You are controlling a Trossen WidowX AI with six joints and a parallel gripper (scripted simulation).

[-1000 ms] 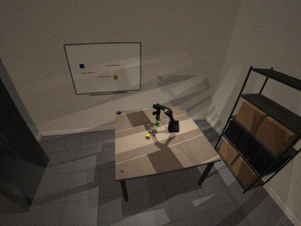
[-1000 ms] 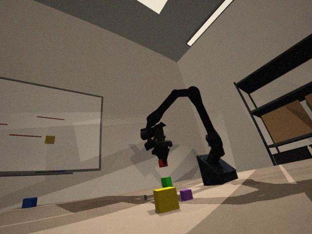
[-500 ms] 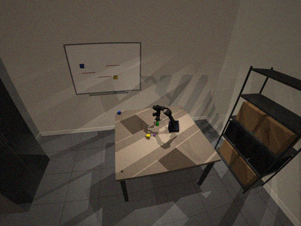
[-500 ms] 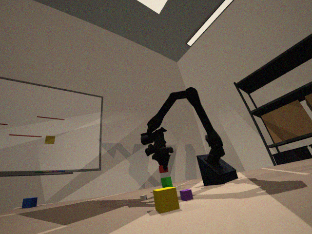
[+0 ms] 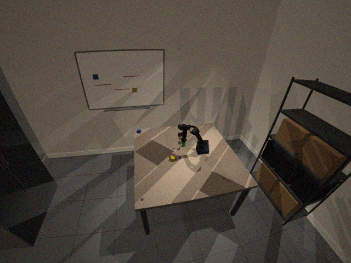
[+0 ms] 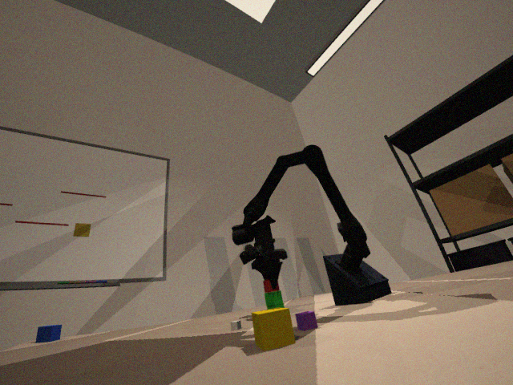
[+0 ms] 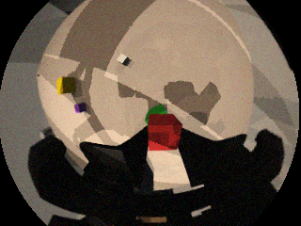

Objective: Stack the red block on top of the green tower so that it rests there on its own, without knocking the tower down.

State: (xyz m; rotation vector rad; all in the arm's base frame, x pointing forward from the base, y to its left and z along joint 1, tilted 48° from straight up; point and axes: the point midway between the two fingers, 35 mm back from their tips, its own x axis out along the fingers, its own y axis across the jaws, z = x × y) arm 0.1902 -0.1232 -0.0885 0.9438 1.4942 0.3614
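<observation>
Right now my gripper tip is 1 cm below the red block. From my gripper tip the other things lie so: purple block: 11 cm ahead, 22 cm to the left, 6 cm below; then blue block: 58 cm ahead, 42 cm to the right, 6 cm below; then yellow block: 20 cm ahead, 24 cm to the left, 5 cm below.
</observation>
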